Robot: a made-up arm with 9 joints.
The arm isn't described. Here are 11 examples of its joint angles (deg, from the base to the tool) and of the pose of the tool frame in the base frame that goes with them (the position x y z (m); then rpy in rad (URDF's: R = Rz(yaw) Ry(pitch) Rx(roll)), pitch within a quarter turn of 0, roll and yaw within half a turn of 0).
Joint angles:
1: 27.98 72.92 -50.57 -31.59 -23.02 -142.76 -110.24 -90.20 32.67
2: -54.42 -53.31 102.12 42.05 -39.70 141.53 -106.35 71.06 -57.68
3: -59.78 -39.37 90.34 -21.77 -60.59 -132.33 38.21 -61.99 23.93
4: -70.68 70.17 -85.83 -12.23 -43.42 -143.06 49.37 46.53 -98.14
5: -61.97 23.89 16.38 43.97 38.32 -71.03 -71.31 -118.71 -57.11
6: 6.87 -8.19 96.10 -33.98 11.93 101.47 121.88 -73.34 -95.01
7: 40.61 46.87 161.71 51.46 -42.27 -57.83 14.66 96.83 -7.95
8: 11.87 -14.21 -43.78 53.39 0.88 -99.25 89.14 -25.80 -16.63
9: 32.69 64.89 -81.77 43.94 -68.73 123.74 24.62 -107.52 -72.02
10: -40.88 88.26 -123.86 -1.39 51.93 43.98 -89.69 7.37 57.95
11: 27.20 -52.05 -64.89 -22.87 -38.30 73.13 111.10 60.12 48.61
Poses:
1: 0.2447 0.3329 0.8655 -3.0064 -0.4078 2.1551
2: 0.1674 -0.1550 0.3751 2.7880 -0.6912 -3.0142
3: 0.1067 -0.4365 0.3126 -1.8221 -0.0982 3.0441
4: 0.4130 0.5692 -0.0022 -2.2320 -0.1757 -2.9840
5: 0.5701 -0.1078 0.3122 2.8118 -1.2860 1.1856
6: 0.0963 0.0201 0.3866 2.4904 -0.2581 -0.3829
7: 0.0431 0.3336 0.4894 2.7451 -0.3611 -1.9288
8: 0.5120 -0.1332 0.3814 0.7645 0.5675 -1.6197
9: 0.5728 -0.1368 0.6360 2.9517 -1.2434 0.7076
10: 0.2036 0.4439 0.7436 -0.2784 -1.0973 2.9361
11: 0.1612 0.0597 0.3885 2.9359 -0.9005 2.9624
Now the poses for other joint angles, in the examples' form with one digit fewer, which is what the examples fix.
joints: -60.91 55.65 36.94 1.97 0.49 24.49 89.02 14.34 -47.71
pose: 0.129 0.323 0.153 -2.648 -0.329 -2.821
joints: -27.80 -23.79 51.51 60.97 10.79 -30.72 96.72 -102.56 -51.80
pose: 0.244 0.028 0.216 -2.071 0.448 -1.772
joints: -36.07 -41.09 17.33 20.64 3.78 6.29 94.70 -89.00 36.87
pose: 0.392 -0.337 0.334 -2.426 -0.079 -1.198
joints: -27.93 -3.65 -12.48 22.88 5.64 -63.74 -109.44 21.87 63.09
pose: 0.314 0.092 0.627 -1.648 -1.172 3.099
